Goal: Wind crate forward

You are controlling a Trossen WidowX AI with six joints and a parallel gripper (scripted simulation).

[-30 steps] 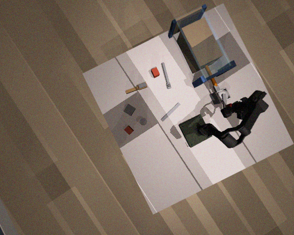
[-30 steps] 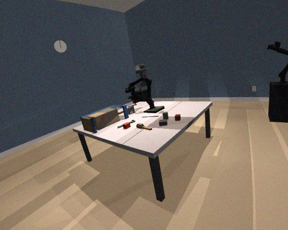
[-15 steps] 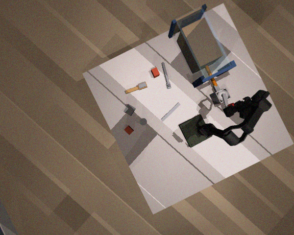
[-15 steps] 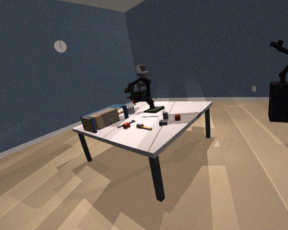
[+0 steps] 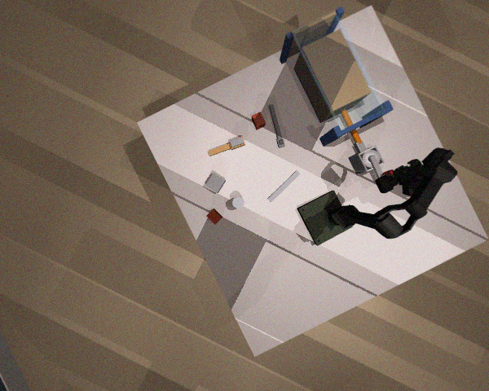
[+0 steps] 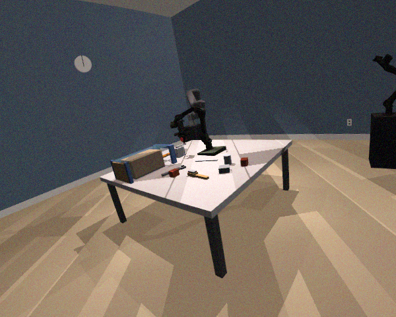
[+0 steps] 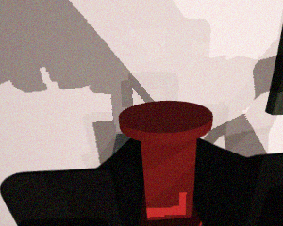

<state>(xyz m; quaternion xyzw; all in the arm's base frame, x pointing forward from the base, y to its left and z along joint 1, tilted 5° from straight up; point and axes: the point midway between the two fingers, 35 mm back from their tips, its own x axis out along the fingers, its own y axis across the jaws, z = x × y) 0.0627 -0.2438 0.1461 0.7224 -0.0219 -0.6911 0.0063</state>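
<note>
Now: the winch handle 4 cm ahead of my gripper tip and 1 cm below it. The rest, counted from my gripper tip: blue frame 26 cm ahead, 1 cm to the right, 1 cm below; red knob 2 cm above; grey winch 8 cm below, 8 cm ahead, 1 cm to the right.
</note>
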